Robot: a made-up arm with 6 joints.
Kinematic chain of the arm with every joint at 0, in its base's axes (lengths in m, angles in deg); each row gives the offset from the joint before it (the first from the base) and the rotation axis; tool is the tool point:
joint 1: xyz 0 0 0.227 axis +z
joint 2: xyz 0 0 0 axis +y
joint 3: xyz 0 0 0.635 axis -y
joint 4: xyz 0 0 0 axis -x
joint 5: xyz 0.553 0 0 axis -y
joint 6: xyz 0 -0.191 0 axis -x
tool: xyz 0 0 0
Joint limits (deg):
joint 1: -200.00..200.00
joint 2: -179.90..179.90
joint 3: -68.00..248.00
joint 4: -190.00..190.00
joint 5: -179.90..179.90
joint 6: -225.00..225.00
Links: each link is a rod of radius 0.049 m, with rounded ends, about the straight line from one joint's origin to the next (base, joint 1, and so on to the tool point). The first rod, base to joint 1, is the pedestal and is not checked.
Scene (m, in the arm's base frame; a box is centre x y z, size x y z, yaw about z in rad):
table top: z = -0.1
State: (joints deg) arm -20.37 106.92 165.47 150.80 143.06 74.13
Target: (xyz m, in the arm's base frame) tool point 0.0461 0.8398 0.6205
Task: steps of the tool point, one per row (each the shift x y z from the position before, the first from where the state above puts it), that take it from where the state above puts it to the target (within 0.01 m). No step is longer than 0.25 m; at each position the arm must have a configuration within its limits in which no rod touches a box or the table.
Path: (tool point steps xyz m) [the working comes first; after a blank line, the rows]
Joints at the target: 74.61 101.51 163.49 159.13 143.06 74.13
Straight joint move there: clear.

1: 0.0082 0.1985 0.0081
2: -0.0392 0.1951 0.0084
3: -0.0841 0.1804 0.0081
4: -0.1247 0.1556 0.0083
5: -0.1583 0.1217 0.0084
6: -0.1826 0.0809 0.0083
7: -0.1967 0.0355 0.0082

